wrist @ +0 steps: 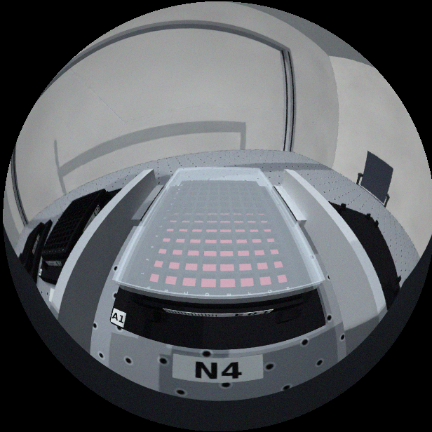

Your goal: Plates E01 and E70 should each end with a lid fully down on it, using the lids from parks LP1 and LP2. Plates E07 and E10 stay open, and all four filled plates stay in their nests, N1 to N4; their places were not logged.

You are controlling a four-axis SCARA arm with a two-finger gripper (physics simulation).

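Observation:
My gripper point(218, 176) is shut on a clear lid point(220, 175), held level by its two long sides between the pale fingers. The lid is right over a black plate point(190, 313) with pink wells, lined up with it, its front rim at or very close to the plate's top. I cannot tell whether it is fully down. The plate stands in nest N4, above the N4 label point(217, 370); the white code strip on its front is partly hidden and too faint to read surely. The A1 tag point(118, 317) is at the nest's front left corner.
At the left, beyond the finger, stand a black plate point(75, 222) and another dark piece point(36, 247) further left. At the right, beyond the other finger, lies a black pad point(367, 235) with small corner posts. A chair point(377, 175) stands behind the perforated table point(345, 187).

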